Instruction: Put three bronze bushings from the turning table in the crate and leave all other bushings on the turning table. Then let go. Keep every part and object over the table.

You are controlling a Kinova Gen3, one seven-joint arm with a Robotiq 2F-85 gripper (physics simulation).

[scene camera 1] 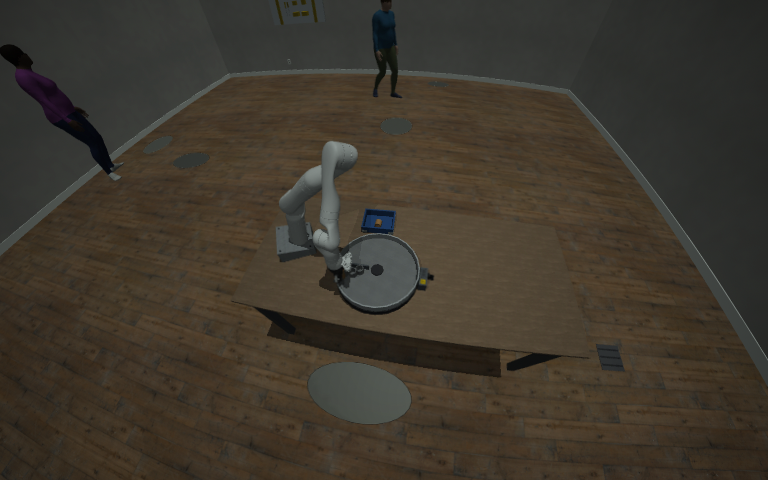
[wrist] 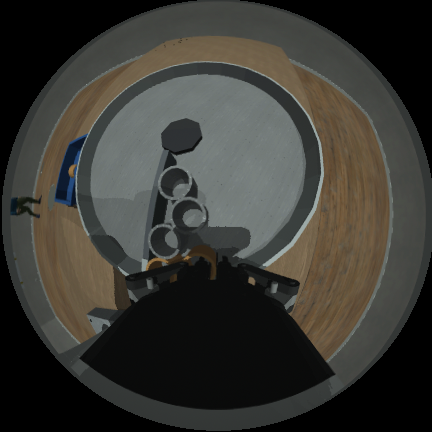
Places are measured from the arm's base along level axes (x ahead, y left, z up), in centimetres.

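Pixels of known places: gripper, fingertip midpoint: [scene camera 1: 341, 279] [wrist: 213, 258]; arm's base at its link origin: [scene camera 1: 299, 238].
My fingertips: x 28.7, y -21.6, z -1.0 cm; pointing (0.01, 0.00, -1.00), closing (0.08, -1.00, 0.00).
Ahead of a thing's pixels: the offset from my fingertips to its top centre. "pt": to the spot under its first point.
My gripper [scene camera 1: 338, 276] [wrist: 213, 258] is shut on the wall of a bronze bushing @[dx -0.2, dy +1.6, dz +3.8 cm] [wrist: 202, 250], at the near edge of the turning table @[dx +17.2, dy +6.8, dz +0.8 cm] [scene camera 1: 396, 285] [wrist: 250, 125]; the fingers partly hide it. Another bronze bushing @[dx -1.4, dy +5.8, dz +3.8 cm] [wrist: 156, 262] stands just left of it, partly hidden by the left finger linkage. Three grey bushings @[dx +8.8, dy +5.0, dz +3.8 cm] [wrist: 175, 168] @[dx +5.5, dy +3.2, dz +3.8 cm] [wrist: 189, 199] @[dx +2.4, dy +5.5, dz +3.8 cm] [wrist: 150, 241] stand upright in a staggered row beyond them. The blue crate @[dx +14.0, dy +41.5, dz -0.3 cm] [scene camera 1: 378, 230] [wrist: 65, 192] is beyond the turning table in the scene view and left of it in the wrist view. One bronze bushing @[dx +13.7, dy +39.9, dz -1.0 cm] [scene camera 1: 378, 223] [wrist: 72, 171] lies in it.
The turning table has a raised rim and a dark hub @[dx +17.2, dy +6.8, dz +0.8 cm] [scene camera 1: 377, 270] [wrist: 181, 136]. A thin grey bar @[pt dx +6.0, dy +7.2, dz +3.2 cm] [wrist: 154, 206] runs from the hub beside the bushings. A small box with a yellow part @[pt dx +40.5, dy +3.3, dz +0.7 cm] [scene camera 1: 423, 279] sits at the turning table's right side. Two people stand away from the table.
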